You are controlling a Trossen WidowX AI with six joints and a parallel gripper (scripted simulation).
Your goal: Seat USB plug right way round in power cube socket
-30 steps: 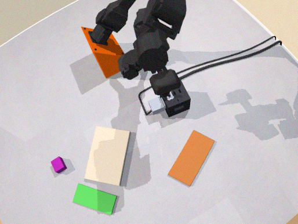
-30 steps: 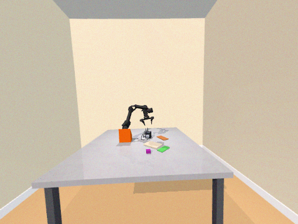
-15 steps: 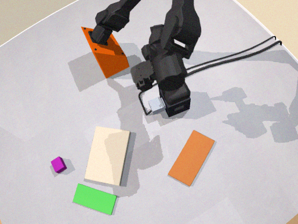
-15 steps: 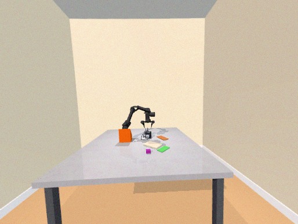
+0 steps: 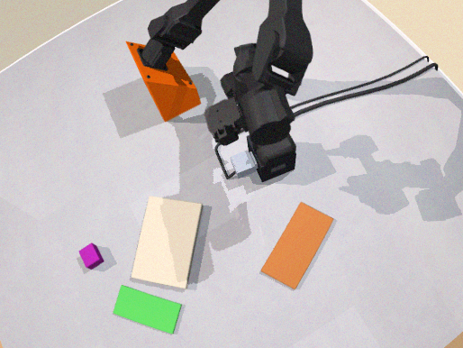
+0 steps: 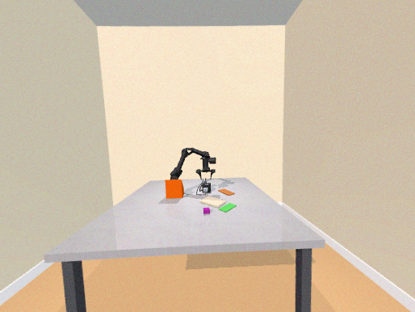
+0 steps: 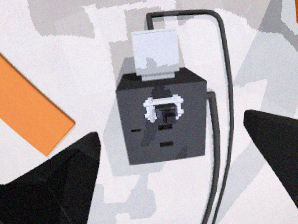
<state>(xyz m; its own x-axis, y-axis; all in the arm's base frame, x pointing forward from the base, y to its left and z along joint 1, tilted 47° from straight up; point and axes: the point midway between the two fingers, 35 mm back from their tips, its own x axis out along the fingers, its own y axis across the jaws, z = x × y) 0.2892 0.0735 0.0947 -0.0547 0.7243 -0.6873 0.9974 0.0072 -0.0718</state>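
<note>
Now: the dark USB plug 3 cm below my gripper tip. Also, from my gripper tip: white-framed socket: 6 cm below, 1 cm to the left; orange plastic piece: 19 cm ahead, 12 cm below, 1 cm to the right; cream slab: 25 cm to the right, 12 cm below, 7 cm ahead.
</note>
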